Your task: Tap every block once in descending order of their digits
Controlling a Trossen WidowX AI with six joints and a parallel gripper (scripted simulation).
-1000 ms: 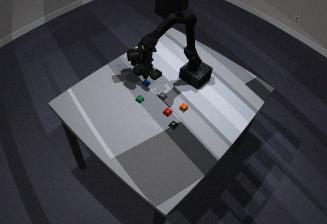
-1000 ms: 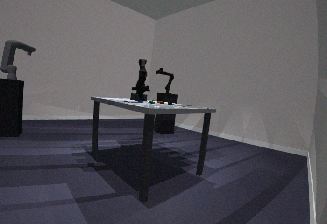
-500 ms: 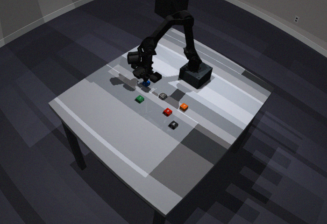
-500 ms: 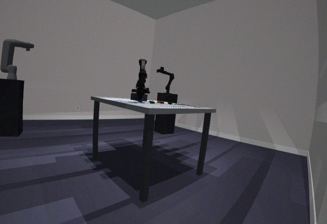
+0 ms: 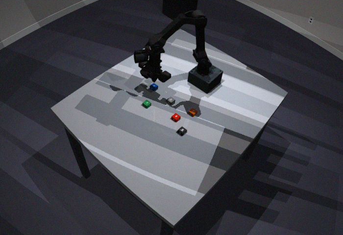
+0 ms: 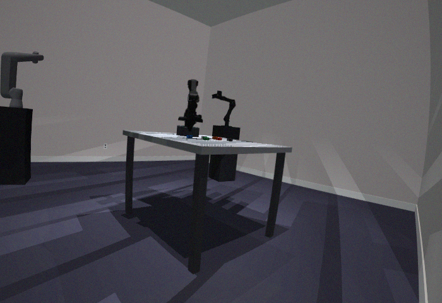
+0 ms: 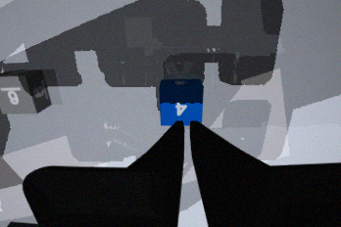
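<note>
Now: gripper tip 4 cm above the blue block. The rest, counted from my gripper tip: grey block: 13 cm to the left, 4 cm below, 1 cm behind; then red block: 24 cm to the left, 4 cm below, 4 cm ahead; then green block: 10 cm ahead, 8 cm to the left, 4 cm below.
</note>
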